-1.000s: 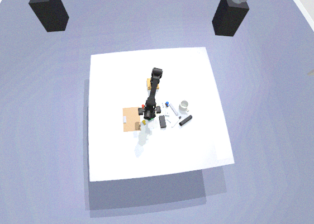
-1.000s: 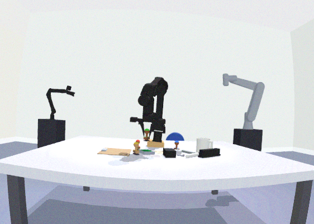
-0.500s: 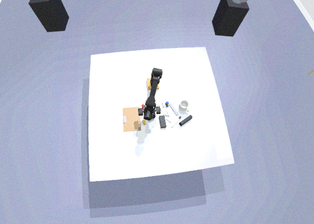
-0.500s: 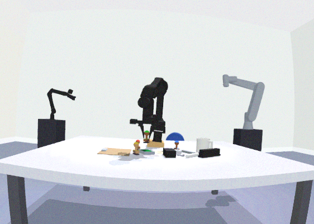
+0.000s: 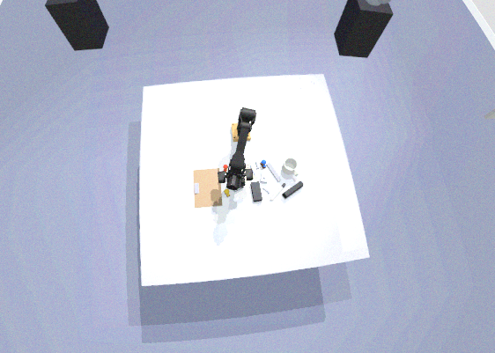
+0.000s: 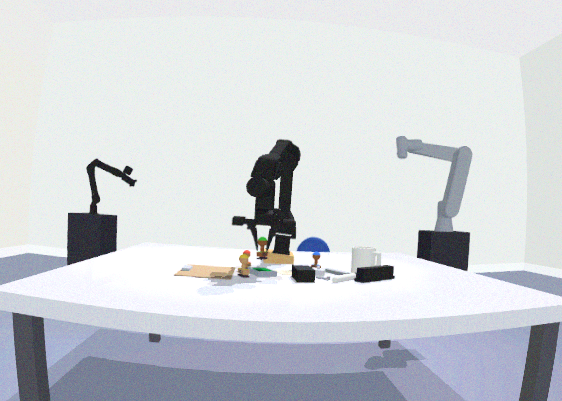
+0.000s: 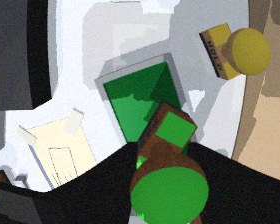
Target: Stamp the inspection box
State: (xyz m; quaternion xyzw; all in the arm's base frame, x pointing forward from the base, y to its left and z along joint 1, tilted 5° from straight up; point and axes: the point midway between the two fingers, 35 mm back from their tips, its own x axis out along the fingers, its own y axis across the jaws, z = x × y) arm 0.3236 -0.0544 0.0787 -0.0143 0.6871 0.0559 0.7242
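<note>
Now: the green ink pad 7 cm below my gripper tip. From my gripper tip the other things lie so: green-knobbed PASS stamp right at my gripper tip; then yellow stamp 6 cm ahead, 5 cm to the right, 5 cm below; then red stamp 9 cm behind, 6 cm to the right, 5 cm below.
</note>
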